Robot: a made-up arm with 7 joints.
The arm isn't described. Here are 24 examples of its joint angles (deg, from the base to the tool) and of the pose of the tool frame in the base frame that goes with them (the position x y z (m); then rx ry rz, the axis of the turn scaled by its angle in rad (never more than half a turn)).
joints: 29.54 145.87 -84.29 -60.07 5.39 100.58 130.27
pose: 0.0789 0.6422 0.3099 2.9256 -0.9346 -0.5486
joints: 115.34 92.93 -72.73 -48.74 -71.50 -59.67 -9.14
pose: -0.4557 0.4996 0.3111 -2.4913 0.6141 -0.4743
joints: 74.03 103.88 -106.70 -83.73 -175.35 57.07 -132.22
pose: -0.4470 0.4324 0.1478 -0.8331 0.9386 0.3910
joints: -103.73 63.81 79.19 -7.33 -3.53 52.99 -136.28
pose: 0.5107 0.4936 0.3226 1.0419 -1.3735 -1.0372
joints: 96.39 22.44 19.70 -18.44 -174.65 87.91 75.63
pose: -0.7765 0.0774 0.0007 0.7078 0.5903 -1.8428
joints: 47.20 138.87 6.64 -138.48 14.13 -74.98 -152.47
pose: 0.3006 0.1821 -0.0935 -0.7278 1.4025 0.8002
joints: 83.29 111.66 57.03 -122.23 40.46 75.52 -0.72
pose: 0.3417 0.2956 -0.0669 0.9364 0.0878 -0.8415
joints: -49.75 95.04 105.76 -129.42 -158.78 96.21 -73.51
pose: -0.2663 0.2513 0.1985 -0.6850 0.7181 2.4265
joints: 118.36 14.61 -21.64 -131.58 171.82 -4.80 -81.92
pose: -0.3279 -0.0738 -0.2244 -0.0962 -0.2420 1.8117
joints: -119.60 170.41 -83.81 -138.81 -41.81 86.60 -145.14
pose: -0.0165 0.3282 0.1511 0.9263 2.2883 -0.3241
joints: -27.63 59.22 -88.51 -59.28 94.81 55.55 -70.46
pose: 0.3344 0.3494 -0.5328 -0.2978 0.4398 -1.2769
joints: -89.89 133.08 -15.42 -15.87 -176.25 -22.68 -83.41
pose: -0.2780 0.6451 0.3412 -0.4111 2.1932 -1.7753
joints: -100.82 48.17 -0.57 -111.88 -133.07 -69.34 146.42
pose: 0.2091 -0.0103 0.4668 0.7282 -2.2766 -1.2009
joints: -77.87 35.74 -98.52 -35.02 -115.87 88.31 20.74
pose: 0.7427 0.0595 -0.1832 -2.1058 0.8327 0.5428
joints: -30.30 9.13 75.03 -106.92 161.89 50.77 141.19
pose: 0.3027 0.4020 -0.1860 2.5406 -1.7267 0.2882
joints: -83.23 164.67 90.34 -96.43 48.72 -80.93 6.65
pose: -0.5754 -0.1059 0.0316 -0.3650 -0.2949 1.0555
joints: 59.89 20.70 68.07 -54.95 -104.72 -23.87 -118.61
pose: -0.5080 0.4294 -0.3019 0.3836 -1.3074 2.8019
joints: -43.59 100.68 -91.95 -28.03 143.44 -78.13 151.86
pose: 0.2001 0.7474 0.0390 2.0130 2.1505 -0.4850
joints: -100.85 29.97 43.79 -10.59 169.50 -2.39 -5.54
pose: 0.7345 0.1057 0.2432 2.4288 -0.0131 -1.6509
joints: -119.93 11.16 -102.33 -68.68 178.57 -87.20 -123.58
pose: 0.4954 -0.4825 0.0324 1.1581 -1.9651 -0.6481
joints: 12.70 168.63 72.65 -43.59 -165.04 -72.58 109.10
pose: 0.2377 -0.0940 0.7096 2.3663 -0.0317 -0.2601
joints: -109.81 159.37 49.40 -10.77 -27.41 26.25 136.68
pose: -0.6042 0.4948 0.0010 0.7019 1.1334 -0.6741
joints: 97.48 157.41 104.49 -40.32 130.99 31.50 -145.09
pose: 0.6922 0.3027 0.0794 1.0264 -0.9416 -1.8938
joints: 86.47 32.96 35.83 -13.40 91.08 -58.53 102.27
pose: -0.7391 0.2506 -0.0332 1.4338 -2.4420 1.2823
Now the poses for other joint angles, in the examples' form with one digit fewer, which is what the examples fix.
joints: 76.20 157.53 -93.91 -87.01 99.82 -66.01 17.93
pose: 0.074 0.567 0.256 0.817 0.163 -0.459
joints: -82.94 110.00 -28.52 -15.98 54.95 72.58 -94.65
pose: 0.060 0.698 0.344 0.856 -0.307 -0.288
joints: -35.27 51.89 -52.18 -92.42 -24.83 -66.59 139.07
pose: 0.520 0.070 -0.298 -1.594 -0.137 -0.652
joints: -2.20 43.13 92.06 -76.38 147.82 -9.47 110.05
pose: 0.000 0.653 -0.135 1.923 0.229 0.016
